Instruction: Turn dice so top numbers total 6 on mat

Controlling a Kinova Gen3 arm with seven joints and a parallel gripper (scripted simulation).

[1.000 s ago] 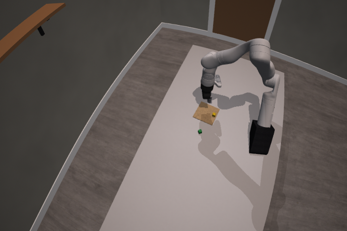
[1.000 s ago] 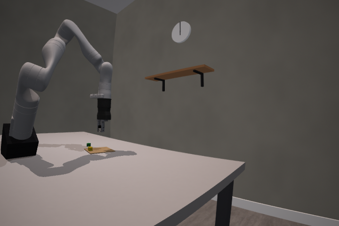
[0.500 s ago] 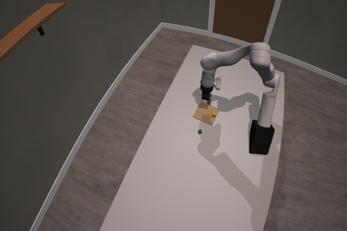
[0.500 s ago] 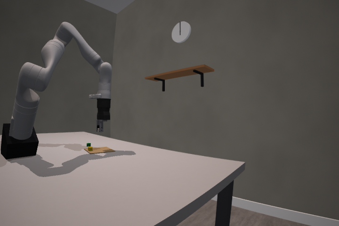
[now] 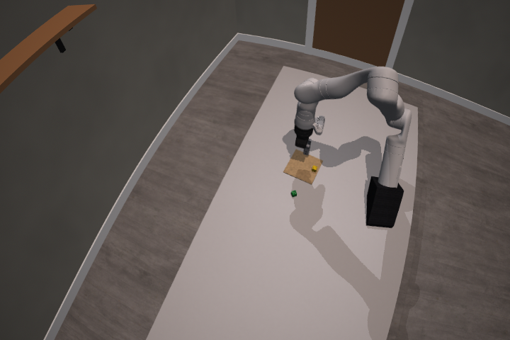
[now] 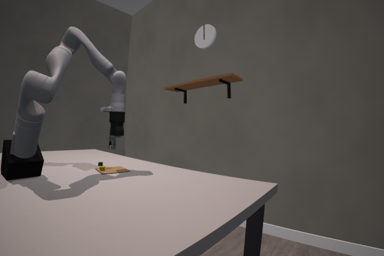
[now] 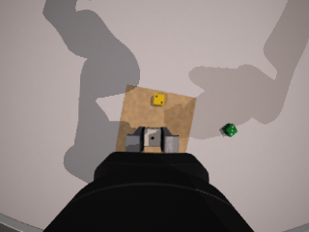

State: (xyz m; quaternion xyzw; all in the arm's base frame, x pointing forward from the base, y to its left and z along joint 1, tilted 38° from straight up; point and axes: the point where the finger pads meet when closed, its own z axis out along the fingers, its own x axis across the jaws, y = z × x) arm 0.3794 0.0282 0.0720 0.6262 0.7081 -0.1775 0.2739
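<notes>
The white die is 1 cm below my hand. Also, from my hand: green die (1 cm behind, 16 cm to the left, 11 cm below); yellow die (5 cm behind, 1 cm to the left, 11 cm below); tan mat (1 cm to the left, 12 cm below).
</notes>
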